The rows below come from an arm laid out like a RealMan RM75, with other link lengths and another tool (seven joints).
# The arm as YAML. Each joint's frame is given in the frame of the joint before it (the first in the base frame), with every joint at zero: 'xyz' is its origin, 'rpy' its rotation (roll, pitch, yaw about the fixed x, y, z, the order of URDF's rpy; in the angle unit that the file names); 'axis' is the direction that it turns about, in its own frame. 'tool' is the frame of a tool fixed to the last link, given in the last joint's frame.
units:
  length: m
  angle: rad
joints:
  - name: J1
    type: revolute
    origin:
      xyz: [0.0, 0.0, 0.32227]
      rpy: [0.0, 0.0, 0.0]
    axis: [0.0, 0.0, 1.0]
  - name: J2
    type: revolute
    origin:
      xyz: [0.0, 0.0, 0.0]
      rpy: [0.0, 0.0, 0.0]
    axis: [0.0, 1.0, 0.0]
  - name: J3
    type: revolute
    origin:
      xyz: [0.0, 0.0, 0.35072]
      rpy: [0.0, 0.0, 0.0]
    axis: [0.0, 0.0, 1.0]
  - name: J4
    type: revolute
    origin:
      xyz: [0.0, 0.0, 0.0]
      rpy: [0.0, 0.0, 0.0]
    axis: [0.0, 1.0, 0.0]
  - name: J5
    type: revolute
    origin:
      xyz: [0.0, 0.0, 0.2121]
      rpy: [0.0, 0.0, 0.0]
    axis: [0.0, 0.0, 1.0]
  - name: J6
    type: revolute
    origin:
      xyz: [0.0, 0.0, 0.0]
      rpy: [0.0, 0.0, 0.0]
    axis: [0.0, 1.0, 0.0]
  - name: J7
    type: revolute
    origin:
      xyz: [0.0, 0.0, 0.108]
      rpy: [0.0, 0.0, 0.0]
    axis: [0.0, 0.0, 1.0]
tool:
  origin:
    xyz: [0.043, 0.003, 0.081]
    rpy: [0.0, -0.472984, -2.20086]
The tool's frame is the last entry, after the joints.
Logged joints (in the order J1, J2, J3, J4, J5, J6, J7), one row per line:
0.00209 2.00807 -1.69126 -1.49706 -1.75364 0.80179 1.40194
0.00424 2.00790 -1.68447 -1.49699 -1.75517 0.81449 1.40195
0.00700 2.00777 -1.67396 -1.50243 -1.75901 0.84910 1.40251
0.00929 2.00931 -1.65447 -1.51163 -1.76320 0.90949 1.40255
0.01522 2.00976 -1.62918 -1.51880 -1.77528 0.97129 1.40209
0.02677 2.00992 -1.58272 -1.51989 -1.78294 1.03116 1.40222
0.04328 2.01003 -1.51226 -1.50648 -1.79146 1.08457 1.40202
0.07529 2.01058 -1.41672 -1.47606 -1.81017 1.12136 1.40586
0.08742 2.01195 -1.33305 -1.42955 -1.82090 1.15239 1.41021
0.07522 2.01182 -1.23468 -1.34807 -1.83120 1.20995 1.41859
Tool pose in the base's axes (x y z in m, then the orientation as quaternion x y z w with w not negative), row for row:
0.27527 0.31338 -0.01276 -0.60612 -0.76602 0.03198 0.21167
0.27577 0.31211 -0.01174 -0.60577 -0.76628 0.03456 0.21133
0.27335 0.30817 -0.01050 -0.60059 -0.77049 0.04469 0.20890
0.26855 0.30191 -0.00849 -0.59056 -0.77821 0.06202 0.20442
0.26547 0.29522 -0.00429 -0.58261 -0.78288 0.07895 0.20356
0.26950 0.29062 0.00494 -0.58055 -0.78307 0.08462 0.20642
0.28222 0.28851 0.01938 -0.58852 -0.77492 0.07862 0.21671
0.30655 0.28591 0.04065 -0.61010 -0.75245 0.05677 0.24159
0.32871 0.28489 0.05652 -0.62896 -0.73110 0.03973 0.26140
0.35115 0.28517 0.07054 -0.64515 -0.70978 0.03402 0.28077
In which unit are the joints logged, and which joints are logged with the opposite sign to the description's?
The joints are logged in radians. Opposite sign: J1, J5, J7.
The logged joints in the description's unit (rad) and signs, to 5 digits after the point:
-0.00209 2.00807 -1.69126 -1.49706 1.75364 0.80179 -1.40194
-0.00424 2.00790 -1.68447 -1.49699 1.75517 0.81449 -1.40195
-0.00700 2.00777 -1.67396 -1.50243 1.75901 0.84910 -1.40251
-0.00929 2.00931 -1.65447 -1.51163 1.76320 0.90949 -1.40255
-0.01522 2.00976 -1.62918 -1.51880 1.77528 0.97129 -1.40209
-0.02677 2.00992 -1.58272 -1.51989 1.78294 1.03116 -1.40222
-0.04328 2.01003 -1.51226 -1.50648 1.79146 1.08457 -1.40202
-0.07529 2.01058 -1.41672 -1.47606 1.81017 1.12136 -1.40586
-0.08742 2.01195 -1.33305 -1.42955 1.82090 1.15239 -1.41021
-0.07522 2.01182 -1.23468 -1.34807 1.83120 1.20995 -1.41859

